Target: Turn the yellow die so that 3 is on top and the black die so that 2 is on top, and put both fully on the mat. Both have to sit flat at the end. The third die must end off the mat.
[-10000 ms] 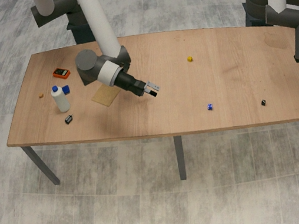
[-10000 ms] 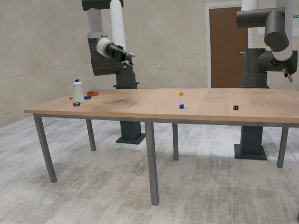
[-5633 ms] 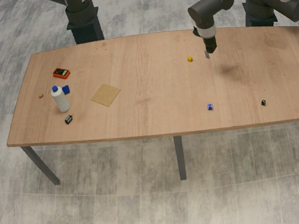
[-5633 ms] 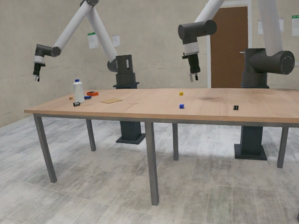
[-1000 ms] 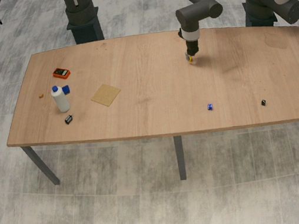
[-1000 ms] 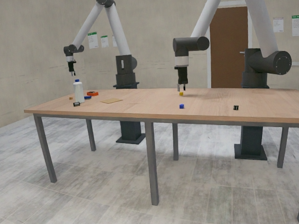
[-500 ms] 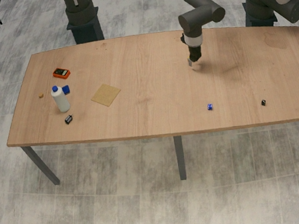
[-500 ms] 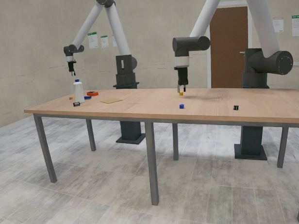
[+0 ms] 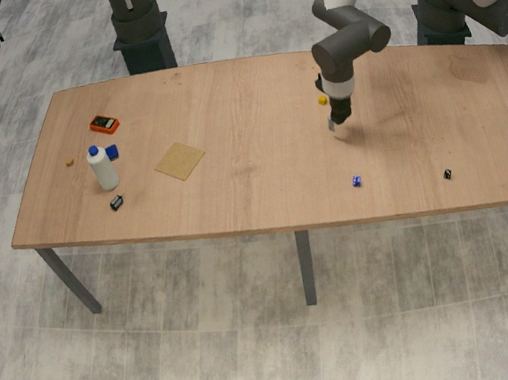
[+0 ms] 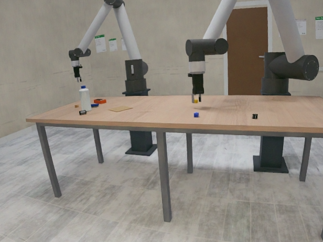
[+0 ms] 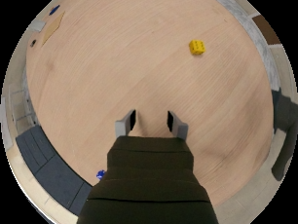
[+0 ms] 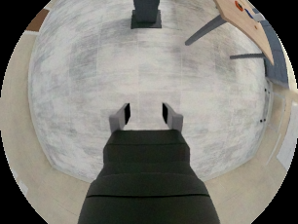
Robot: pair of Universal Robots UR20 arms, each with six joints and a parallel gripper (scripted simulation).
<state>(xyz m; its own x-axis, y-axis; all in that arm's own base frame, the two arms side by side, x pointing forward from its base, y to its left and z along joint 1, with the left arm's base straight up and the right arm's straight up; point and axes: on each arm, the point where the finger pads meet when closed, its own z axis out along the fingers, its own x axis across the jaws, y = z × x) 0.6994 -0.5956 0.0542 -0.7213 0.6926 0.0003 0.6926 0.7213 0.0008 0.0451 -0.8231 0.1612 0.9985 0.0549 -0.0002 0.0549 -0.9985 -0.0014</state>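
Observation:
My left hand is 230 mm short of the blue die, 70 mm to the right of it and 40 mm above it. Also, from my left hand: black die: 200 mm ahead, 400 mm to the left, 40 mm below; tan mat: 120 mm ahead, 560 mm to the right, 50 mm below; yellow die: 150 mm behind, 60 mm to the right, 40 mm below.

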